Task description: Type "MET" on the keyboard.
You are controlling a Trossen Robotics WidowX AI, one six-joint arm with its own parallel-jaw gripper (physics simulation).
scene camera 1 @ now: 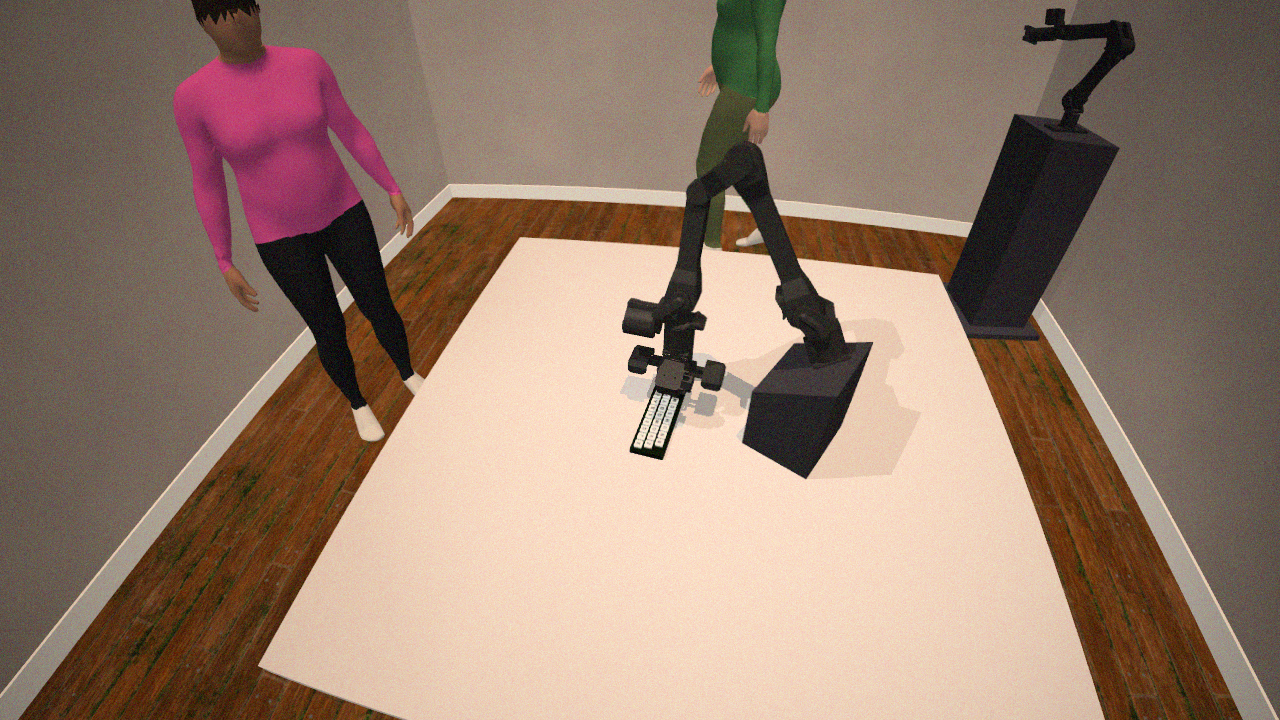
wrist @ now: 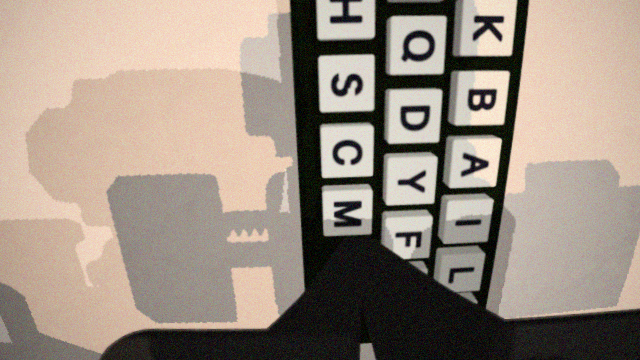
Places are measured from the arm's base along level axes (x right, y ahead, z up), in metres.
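Pixels of known places: gripper, fingertip midpoint: (wrist: 356, 250); arm's base at its link origin: (scene camera 1: 830, 356).
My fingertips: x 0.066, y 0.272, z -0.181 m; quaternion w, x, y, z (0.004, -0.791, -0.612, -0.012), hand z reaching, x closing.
Observation:
For each thing: its top centre in the pictures, then the offset to it from my fingertips. Level surfaces: height alone.
- dark keyboard at its top centre: (wrist: 417, 64) (scene camera 1: 660, 413) dx -0.050, dy +0.029, dz +0.002 m
- M key at its top centre: (wrist: 347, 213) dx -0.014, dy +0.001, dz +0.002 m
- F key at its top centre: (wrist: 408, 238) dx +0.000, dy +0.016, dz +0.002 m
- L key at its top centre: (wrist: 461, 273) dx +0.018, dy +0.031, dz +0.002 m
- pale mat at its surface level: dz -0.016 m
A dark keyboard (scene camera 1: 657, 428) (wrist: 312, 260) with three rows of white letter keys lies on the pale mat. My gripper (scene camera 1: 669, 391) (wrist: 356, 250) is shut and empty, pointing down over the keyboard's far end in the scene view. In the wrist view its tips show just below the M key (wrist: 347, 211) and left of the F key (wrist: 411, 240). I cannot tell whether they touch the keyboard. The L key (wrist: 460, 270) is at the lower right. The fingers partly hide the keys beyond F and L, whose letters do not show. No E or T can be read.
The arm's dark base block (scene camera 1: 796, 407) stands right of the keyboard on the pale mat (scene camera 1: 572, 573). A person in pink (scene camera 1: 286, 143) stands at the left, one in green (scene camera 1: 744, 53) behind the mat. A second arm (scene camera 1: 1096, 71) stands on a tall pedestal (scene camera 1: 1029, 223) at the right.

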